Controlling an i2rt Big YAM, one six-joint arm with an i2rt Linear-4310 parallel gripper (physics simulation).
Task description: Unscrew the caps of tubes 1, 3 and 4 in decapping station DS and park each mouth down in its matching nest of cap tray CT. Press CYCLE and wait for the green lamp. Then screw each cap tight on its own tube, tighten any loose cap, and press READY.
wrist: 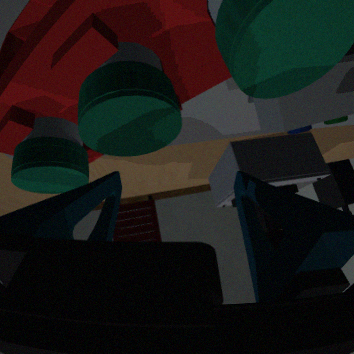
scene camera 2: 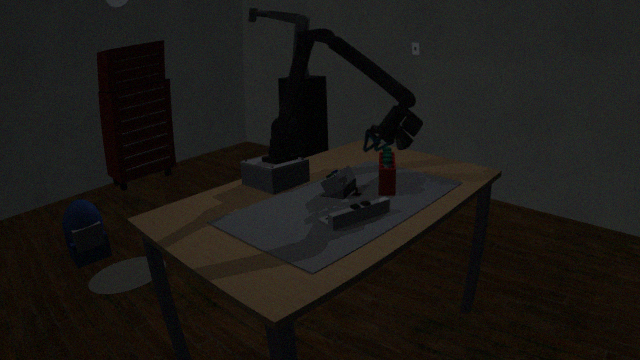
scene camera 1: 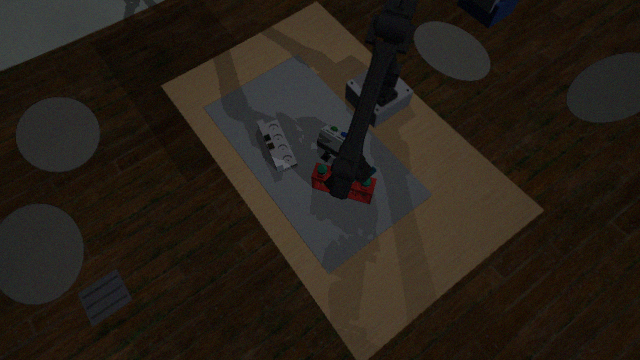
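Seen in the pictures: gripper, fingertip midpoint: [wrist: 177, 178] [scene camera 2: 369, 150] [scene camera 1: 362, 162]; arm's base at its link origin: [scene camera 2: 279, 159].
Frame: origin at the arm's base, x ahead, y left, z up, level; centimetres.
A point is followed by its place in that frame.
Note:
The red decapping station [scene camera 1: 363, 193] @[y 29.5, x 32.3, z -0.3 cm] [scene camera 2: 387, 186] @[y 12.3, x 40.9, z -5.2 cm] [wrist: 197, 65] @[y 20.4, x 33.2, z 0.9 cm] stands on the grey mat. Green caps show on its tubes: one cap [scene camera 1: 322, 169] @[y 15.1, x 39.1, z 3.6 cm] at its left end and one cap [scene camera 1: 366, 182] @[y 28.1, x 30.3, z 3.6 cm] near its right end; the arm hides the middle. In the wrist view a near cap [wrist: 290, 45] @[y 19.3, x 36.1, z 3.8 cm], a middle cap [wrist: 130, 117] @[y 23.2, x 33.7, z 3.6 cm] and a far cap [wrist: 50, 170] @[y 26.9, x 31.0, z 3.5 cm] show. My gripper [scene camera 2: 376, 146] @[y 21.1, x 26.4, z 3.2 cm] [wrist: 177, 178] @[y 21.1, x 26.4, z 3.2 cm] is open and empty, just above and beside the caps. The white cap tray [scene camera 1: 286, 162] @[y -0.5, x 44.9, z -8.1 cm] [scene camera 2: 360, 214] @[y -10.8, x 47.2, z -6.1 cm] shows no green cap in its nests. The button box [scene camera 1: 327, 139] @[y 3.7, x 28.4, z -2.3 cm] [scene camera 2: 338, 185] @[y -0.2, x 29.2, z -3.8 cm] has green and blue buttons.
The button box stands between the cap tray and the arm's base block [scene camera 1: 392, 107] @[y 7.6, x -0.3, z -2.2 cm] [scene camera 2: 275, 175] @[y -9.6, x 8.0, z -2.0 cm]. The grey mat [scene camera 1: 330, 250] @[y 36.7, x 52.1, z -8.5 cm] [scene camera 2: 300, 250] @[y -35.6, x 46.4, z -8.6 cm] lies on the wooden table [scene camera 1: 480, 200] @[y 54.2, x -1.9, z -8.8 cm] [scene camera 2: 240, 290] @[y -60.1, x 50.5, z -8.8 cm]. A red tool cabinet [scene camera 2: 137, 112] stands on the floor behind.

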